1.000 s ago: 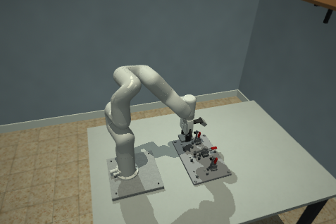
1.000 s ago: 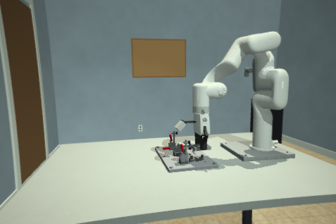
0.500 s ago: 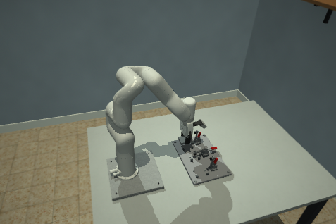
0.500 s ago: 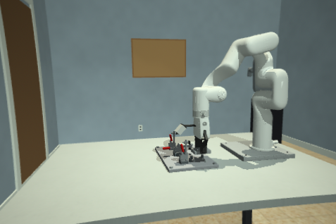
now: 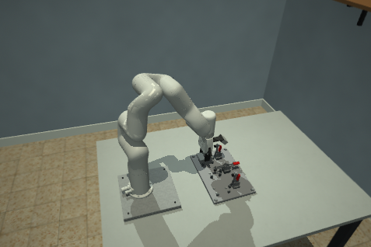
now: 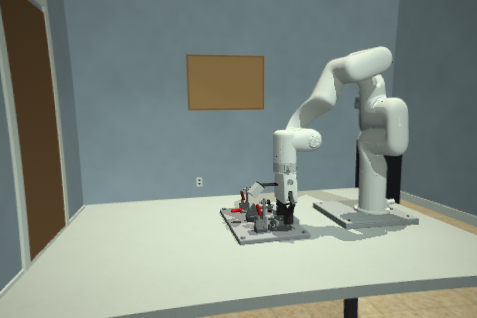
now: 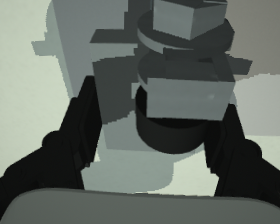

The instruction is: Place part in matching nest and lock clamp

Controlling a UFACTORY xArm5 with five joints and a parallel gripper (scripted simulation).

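Now: hand 3 cm short of the grey fixture plate, 12 cm to the left of it and 5 cm above it. The rest, counted from my hand: grey part 1 cm below.
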